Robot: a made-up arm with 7 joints. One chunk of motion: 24 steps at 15 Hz.
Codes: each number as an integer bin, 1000 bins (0 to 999) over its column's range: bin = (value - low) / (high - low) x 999, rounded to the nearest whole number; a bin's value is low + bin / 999 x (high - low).
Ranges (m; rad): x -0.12..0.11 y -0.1..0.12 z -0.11..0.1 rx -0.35..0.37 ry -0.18..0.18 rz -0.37..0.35
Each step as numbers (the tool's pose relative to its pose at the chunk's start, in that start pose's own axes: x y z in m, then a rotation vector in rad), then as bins.
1 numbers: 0.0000 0.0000 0.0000 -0.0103 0.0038 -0.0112
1 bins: 521 454 523 471 510 498
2 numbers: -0.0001 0.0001 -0.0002 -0.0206 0.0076 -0.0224
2 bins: 521 455 522 457 521 482
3 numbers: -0.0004 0.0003 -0.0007 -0.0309 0.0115 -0.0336
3 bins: 519 455 520 443 531 467
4 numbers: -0.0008 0.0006 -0.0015 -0.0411 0.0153 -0.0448
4 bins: 518 457 516 429 542 451
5 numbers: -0.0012 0.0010 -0.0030 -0.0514 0.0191 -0.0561
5 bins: 516 459 509 414 553 436
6 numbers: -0.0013 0.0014 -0.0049 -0.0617 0.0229 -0.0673
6 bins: 516 460 500 400 563 420
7 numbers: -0.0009 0.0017 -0.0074 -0.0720 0.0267 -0.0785
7 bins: 517 462 488 386 574 404
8 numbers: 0.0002 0.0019 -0.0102 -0.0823 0.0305 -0.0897
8 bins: 522 463 475 371 584 389
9 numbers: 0.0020 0.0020 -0.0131 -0.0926 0.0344 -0.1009
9 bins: 530 463 461 357 595 373
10 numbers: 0.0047 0.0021 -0.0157 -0.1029 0.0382 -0.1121
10 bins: 542 464 449 343 606 358
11 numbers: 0.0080 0.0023 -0.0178 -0.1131 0.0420 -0.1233
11 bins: 556 465 439 329 616 342
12 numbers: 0.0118 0.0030 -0.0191 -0.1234 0.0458 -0.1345
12 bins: 572 468 432 314 627 327
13 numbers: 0.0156 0.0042 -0.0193 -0.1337 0.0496 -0.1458
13 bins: 589 473 431 300 637 311
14 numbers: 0.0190 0.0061 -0.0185 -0.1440 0.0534 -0.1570
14 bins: 604 482 435 286 648 296
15 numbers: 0.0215 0.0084 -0.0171 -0.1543 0.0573 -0.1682
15 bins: 615 492 442 272 659 280
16 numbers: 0.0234 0.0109 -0.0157 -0.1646 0.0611 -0.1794
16 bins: 623 504 449 257 669 264
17 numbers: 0.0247 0.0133 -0.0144 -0.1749 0.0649 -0.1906
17 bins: 629 514 455 243 680 249
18 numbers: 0.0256 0.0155 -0.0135 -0.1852 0.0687 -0.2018
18 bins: 632 524 459 229 690 233
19 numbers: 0.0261 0.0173 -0.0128 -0.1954 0.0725 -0.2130
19 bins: 635 533 462 215 701 218
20 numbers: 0.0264 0.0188 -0.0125 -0.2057 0.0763 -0.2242
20 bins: 636 539 464 200 711 202
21 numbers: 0.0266 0.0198 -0.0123 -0.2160 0.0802 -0.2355
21 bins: 637 544 465 186 722 187
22 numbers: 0.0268 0.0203 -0.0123 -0.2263 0.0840 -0.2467
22 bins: 638 546 465 172 733 171
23 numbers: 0.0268 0.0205 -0.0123 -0.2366 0.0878 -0.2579
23 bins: 638 547 465 157 743 156
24 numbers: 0.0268 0.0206 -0.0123 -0.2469 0.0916 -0.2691
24 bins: 638 548 465 143 754 140
